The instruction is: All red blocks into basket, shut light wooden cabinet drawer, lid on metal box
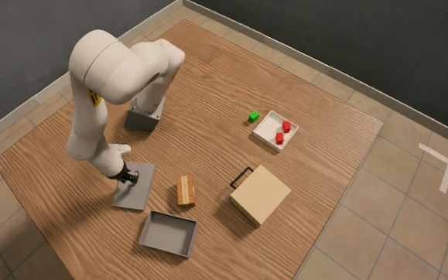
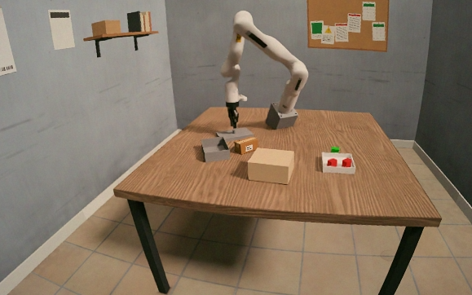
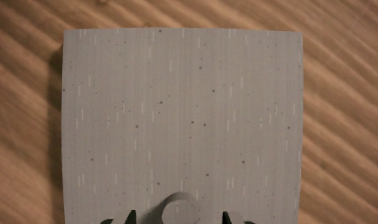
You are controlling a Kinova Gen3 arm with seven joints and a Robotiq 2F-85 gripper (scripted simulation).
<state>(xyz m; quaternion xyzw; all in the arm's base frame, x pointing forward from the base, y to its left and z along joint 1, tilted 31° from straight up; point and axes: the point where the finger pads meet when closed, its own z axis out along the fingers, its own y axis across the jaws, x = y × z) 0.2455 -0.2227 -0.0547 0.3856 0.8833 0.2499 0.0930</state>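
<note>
My hand is 60 mm above the grey lid. From my hand the other things lie so: grey metal box: 250 mm ahead, 30 mm to the left, 50 mm below; then blue block: 180 mm ahead, 140 mm to the left, 50 mm below; then brown cardboard box: 150 mm ahead, 160 mm to the left, 40 mm below.
</note>
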